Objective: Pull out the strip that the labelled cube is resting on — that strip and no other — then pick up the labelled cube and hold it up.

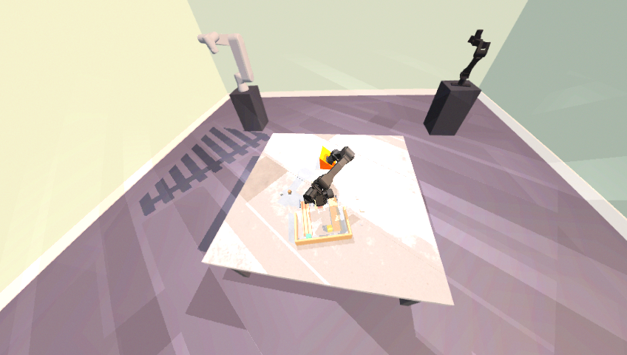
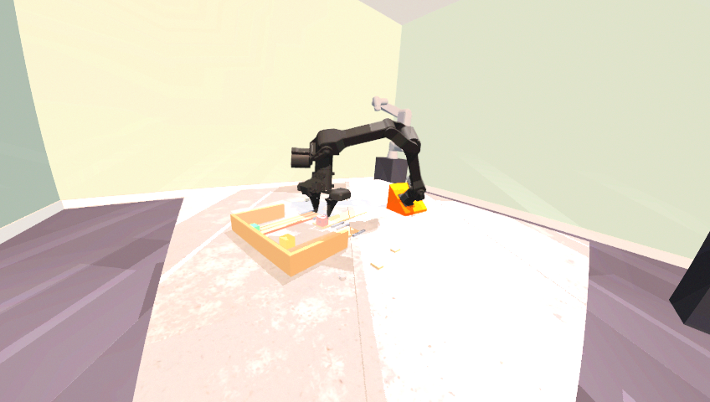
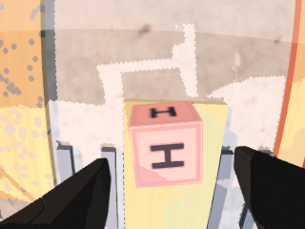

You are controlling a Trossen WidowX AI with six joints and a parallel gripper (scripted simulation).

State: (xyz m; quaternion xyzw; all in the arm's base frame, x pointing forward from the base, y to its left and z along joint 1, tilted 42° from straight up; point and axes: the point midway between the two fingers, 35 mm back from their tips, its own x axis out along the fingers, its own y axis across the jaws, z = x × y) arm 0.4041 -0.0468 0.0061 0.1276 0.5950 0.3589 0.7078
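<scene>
The pink cube marked h lies 2 cm below my gripper tip. Also, from my gripper tip: wide pale yellow strip (11 cm behind, 4 cm below, 3 cm to the right).
</scene>
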